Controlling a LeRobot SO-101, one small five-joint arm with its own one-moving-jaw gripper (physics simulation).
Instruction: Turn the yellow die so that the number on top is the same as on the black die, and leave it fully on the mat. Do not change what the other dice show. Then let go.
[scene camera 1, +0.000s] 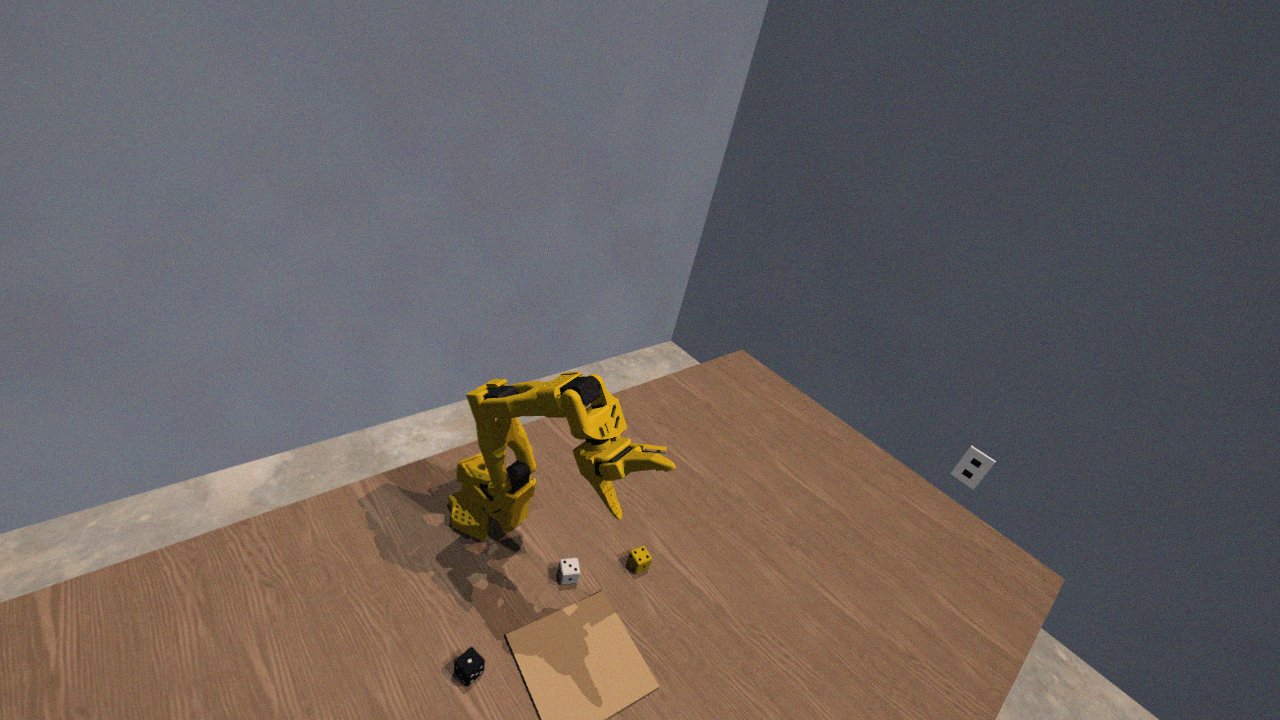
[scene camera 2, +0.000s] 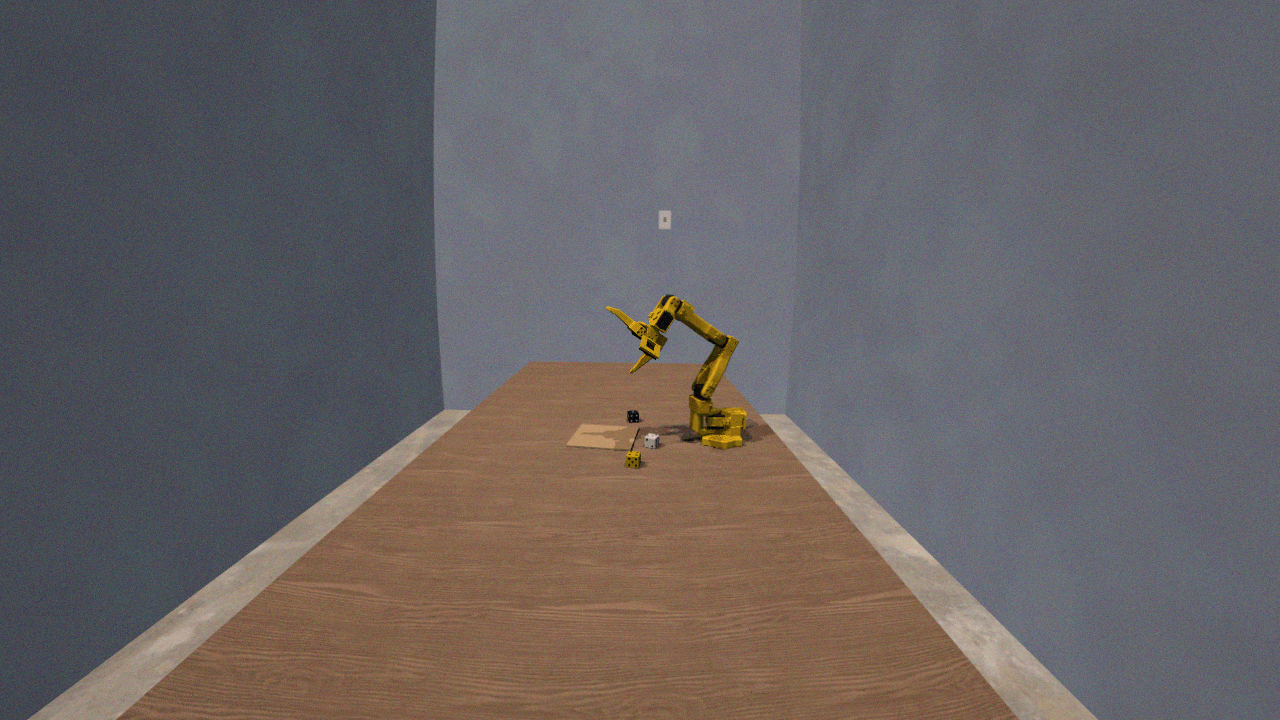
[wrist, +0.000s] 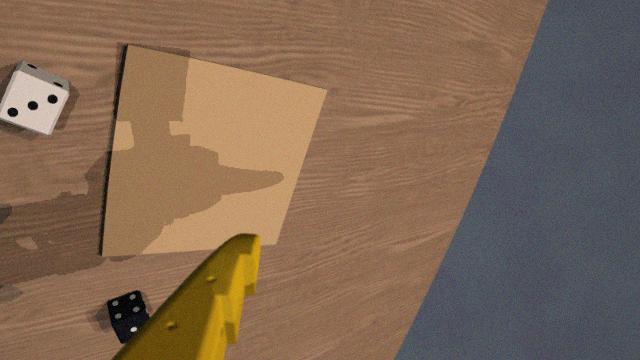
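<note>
The yellow die sits on the table off the mat; its top looks like four. It does not show in the wrist view. The black die lies on the table on the mat's other side. Its top shows one; a side with four pips also shows in the wrist view, where the jaw partly hides the die. My gripper is wide open and empty, high above the table. One notched jaw shows in the wrist view.
A white die, three on top, stands off the mat between the yellow die and the arm's base. The arm's shadow falls across the mat. The table edge shows at the right of the wrist view.
</note>
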